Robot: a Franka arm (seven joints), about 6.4 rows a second.
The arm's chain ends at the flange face. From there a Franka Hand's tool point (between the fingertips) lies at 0.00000 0.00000 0.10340 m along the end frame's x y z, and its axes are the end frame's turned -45 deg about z.
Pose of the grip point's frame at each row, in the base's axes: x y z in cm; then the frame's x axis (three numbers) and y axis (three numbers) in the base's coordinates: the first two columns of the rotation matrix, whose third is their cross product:
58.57 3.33 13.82 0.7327 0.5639 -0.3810 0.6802 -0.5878 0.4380
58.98 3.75 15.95 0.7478 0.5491 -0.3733 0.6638 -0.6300 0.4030
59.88 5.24 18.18 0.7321 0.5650 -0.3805 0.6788 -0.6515 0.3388
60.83 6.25 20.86 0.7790 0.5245 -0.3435 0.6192 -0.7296 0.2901
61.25 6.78 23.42 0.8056 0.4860 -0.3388 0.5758 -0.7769 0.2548
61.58 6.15 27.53 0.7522 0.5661 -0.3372 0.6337 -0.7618 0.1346
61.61 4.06 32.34 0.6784 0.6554 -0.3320 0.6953 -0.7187 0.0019
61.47 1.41 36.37 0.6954 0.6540 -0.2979 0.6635 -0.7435 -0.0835
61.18 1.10 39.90 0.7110 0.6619 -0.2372 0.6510 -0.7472 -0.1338
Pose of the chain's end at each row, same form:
58.33 9.33 22.24 0.9991 -0.0169 0.0403 -0.0371 -0.8144 0.5791
59.12 9.43 24.59 0.9982 -0.0572 0.0210 -0.0594 -0.8337 0.5489
60.46 10.48 27.08 0.9977 -0.0612 -0.0295 -0.0377 -0.8602 0.5086
61.85 10.79 30.09 0.9887 -0.1450 -0.0378 -0.1130 -0.8868 0.4480
62.69 10.92 32.79 0.9768 -0.2057 -0.0594 -0.1625 -0.8930 0.4197
63.45 9.41 37.16 0.9800 -0.1384 -0.1433 -0.0838 -0.9390 0.3336
64.06 6.46 42.09 0.9714 -0.0448 -0.2334 0.0120 -0.9716 0.2361
64.32 2.85 46.20 0.9609 -0.0633 -0.2697 -0.0226 -0.9882 0.1516
63.93 1.71 49.85 0.9631 -0.0603 -0.2623 -0.0424 -0.9964 0.0731

